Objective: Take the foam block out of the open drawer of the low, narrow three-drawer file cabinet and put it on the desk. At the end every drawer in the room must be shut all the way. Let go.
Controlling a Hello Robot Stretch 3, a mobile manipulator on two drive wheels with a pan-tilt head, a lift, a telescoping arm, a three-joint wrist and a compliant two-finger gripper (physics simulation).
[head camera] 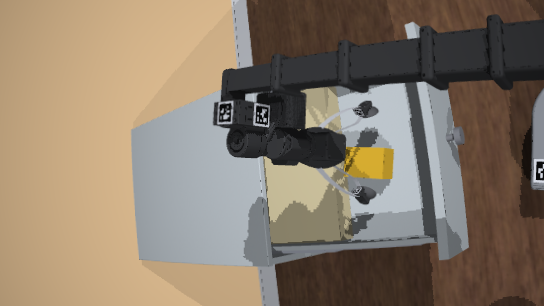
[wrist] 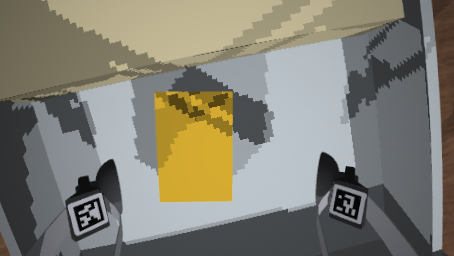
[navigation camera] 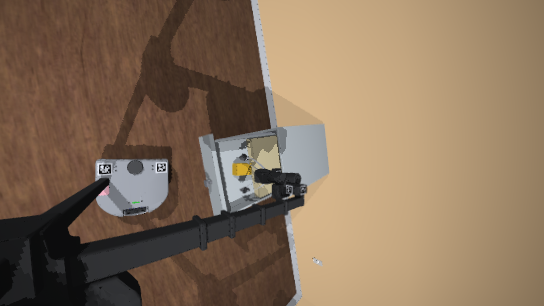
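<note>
The yellow foam block (head camera: 375, 164) (navigation camera: 241, 169) (wrist: 200, 160) lies on the floor of the open drawer (head camera: 452, 230) (navigation camera: 211, 165) (wrist: 300, 100), in front of a large beige block (head camera: 305, 200) (navigation camera: 265, 150) (wrist: 200, 30) at the drawer's back. The file cabinet (head camera: 200, 175) (navigation camera: 305, 150) is light grey and stands against the wall. My gripper (head camera: 367, 151) (navigation camera: 244, 173) (wrist: 219, 175) is open wide and empty, pointing down over the drawer. In the wrist view its fingers stand to the left and right of the foam block, apart from it. The desk does not show.
My dark telescoping arm (head camera: 390, 60) (navigation camera: 175, 235) reaches across one side of the drawer. The drawer's round knob (head camera: 457, 135) sticks out from its front. My robot base (navigation camera: 135, 190) stands on the brown wood floor in front of the drawer. A pale baseboard (navigation camera: 266, 85) runs along the beige wall.
</note>
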